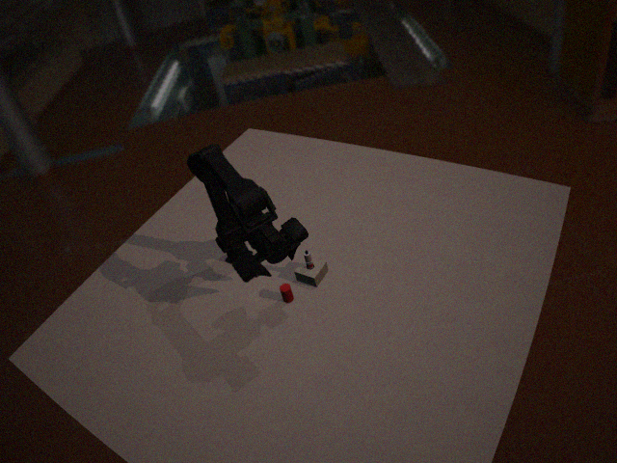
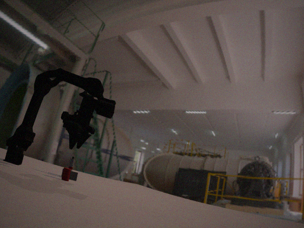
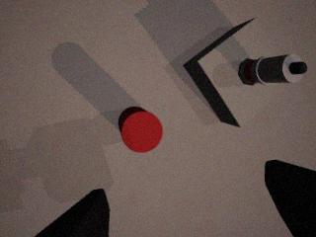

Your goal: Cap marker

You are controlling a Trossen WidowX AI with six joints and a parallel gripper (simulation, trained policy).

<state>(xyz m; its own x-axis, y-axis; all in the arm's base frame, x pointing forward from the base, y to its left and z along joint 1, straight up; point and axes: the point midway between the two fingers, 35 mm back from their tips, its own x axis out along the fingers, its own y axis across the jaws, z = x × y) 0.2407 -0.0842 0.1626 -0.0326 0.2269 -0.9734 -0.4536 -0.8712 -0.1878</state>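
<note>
The red cap is 10 cm below my gripper tip and 1 cm behind it. Round my gripper tip: pale holder block (11 cm below, 10 cm to the left, 1 cm ahead).
</note>
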